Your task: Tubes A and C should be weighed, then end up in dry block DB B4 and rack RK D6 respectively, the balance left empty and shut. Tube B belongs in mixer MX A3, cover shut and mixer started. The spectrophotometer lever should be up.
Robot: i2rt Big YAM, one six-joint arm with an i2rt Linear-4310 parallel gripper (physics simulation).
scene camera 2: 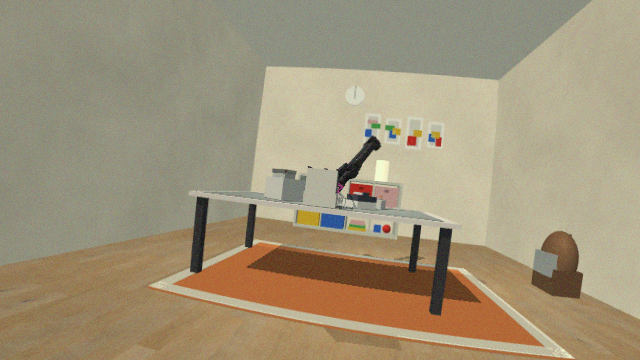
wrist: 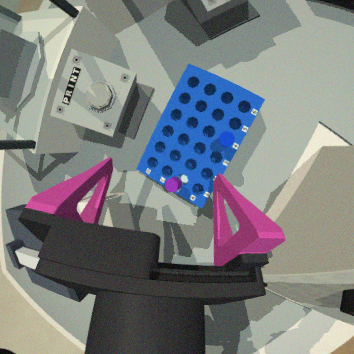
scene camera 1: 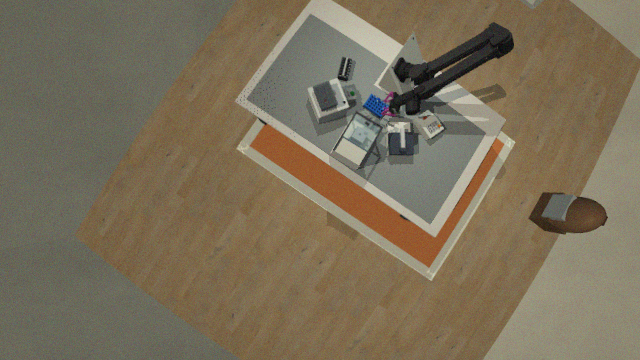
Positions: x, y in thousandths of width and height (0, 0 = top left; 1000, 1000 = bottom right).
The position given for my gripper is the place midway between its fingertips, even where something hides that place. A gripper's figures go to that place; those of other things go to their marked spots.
Scene:
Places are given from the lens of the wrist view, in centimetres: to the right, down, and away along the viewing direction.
my gripper (wrist: 465, 482): -1, 0, 15
grey PRINT button box (wrist: 261, 261): -8, -8, 14

